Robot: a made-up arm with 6 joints. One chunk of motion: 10 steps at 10 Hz.
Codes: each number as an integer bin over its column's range. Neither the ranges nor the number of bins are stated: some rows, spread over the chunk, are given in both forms.
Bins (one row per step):
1: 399 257 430 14 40 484
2: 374 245 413 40 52 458
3: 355 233 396 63 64 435
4: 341 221 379 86 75 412
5: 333 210 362 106 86 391
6: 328 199 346 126 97 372
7: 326 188 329 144 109 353
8: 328 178 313 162 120 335
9: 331 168 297 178 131 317
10: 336 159 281 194 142 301
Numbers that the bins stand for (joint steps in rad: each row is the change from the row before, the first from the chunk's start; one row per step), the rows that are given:
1: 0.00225 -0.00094 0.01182 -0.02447 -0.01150 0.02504
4: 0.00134 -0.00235 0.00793 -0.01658 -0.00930 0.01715
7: 0.00110 -0.00364 0.00411 -0.01022 -0.00717 0.01068
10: 0.00126 -0.00478 0.00045 -0.00474 -0.00511 0.00499
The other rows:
2: 0.00186 -0.00141 0.01052 -0.02162 -0.01074 0.02219
3: 0.00156 -0.00188 0.00922 -0.01910 -0.00999 0.01967
5: 0.00121 -0.00278 0.00663 -0.01438 -0.00861 0.01485
6: 0.00114 -0.00321 0.00541 -0.01219 -0.00793 0.01277
8: 0.00114 -0.00403 0.00289 -0.00825 -0.00649 0.00871
9: 0.00118 -0.00442 0.00167 -0.00649 -0.00580 0.00674

